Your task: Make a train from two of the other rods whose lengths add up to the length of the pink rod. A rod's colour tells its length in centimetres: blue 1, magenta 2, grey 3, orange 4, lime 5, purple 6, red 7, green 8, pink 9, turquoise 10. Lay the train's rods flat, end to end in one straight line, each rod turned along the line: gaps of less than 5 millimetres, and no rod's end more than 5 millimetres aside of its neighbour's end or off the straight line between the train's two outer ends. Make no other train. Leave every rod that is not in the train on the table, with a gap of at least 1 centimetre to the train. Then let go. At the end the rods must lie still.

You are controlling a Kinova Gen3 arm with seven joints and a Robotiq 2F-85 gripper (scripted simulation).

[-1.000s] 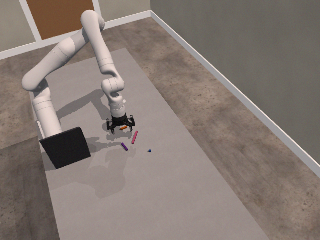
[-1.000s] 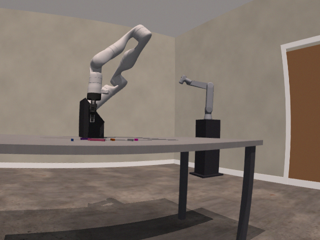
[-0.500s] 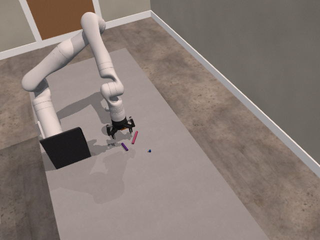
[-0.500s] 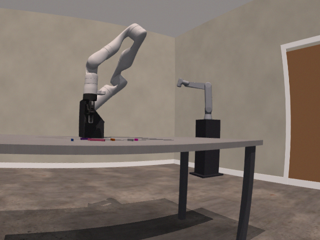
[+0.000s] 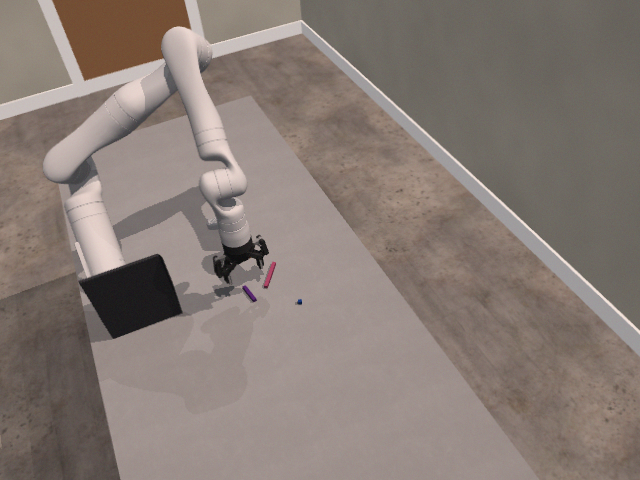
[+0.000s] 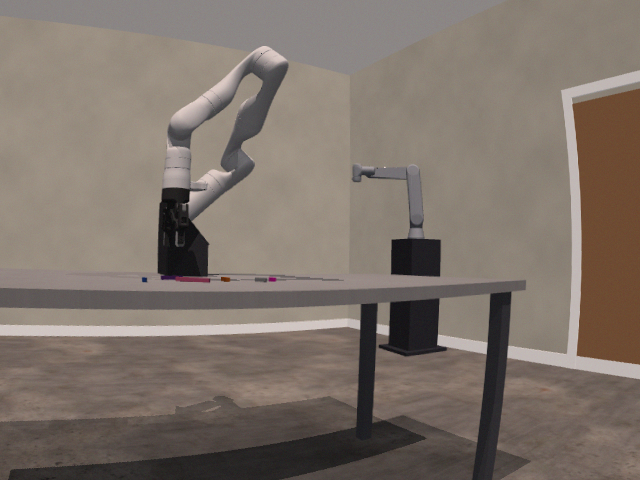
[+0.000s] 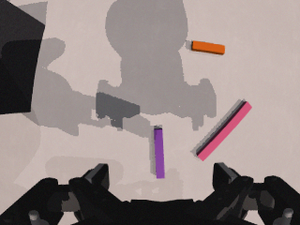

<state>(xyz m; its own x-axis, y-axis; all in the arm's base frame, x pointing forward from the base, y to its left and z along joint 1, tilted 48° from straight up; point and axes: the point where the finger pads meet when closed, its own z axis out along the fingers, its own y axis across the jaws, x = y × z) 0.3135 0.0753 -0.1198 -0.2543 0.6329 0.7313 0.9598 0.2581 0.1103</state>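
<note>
The purple rod is 8 cm below my hand. Round my hand: orange rod (14 cm to the left, 8 cm below, 3 cm ahead); then blue rod (12 cm ahead, 8 cm to the right, 8 cm below); then pink rod (8 cm below, 7 cm ahead, 4 cm to the left).
</note>
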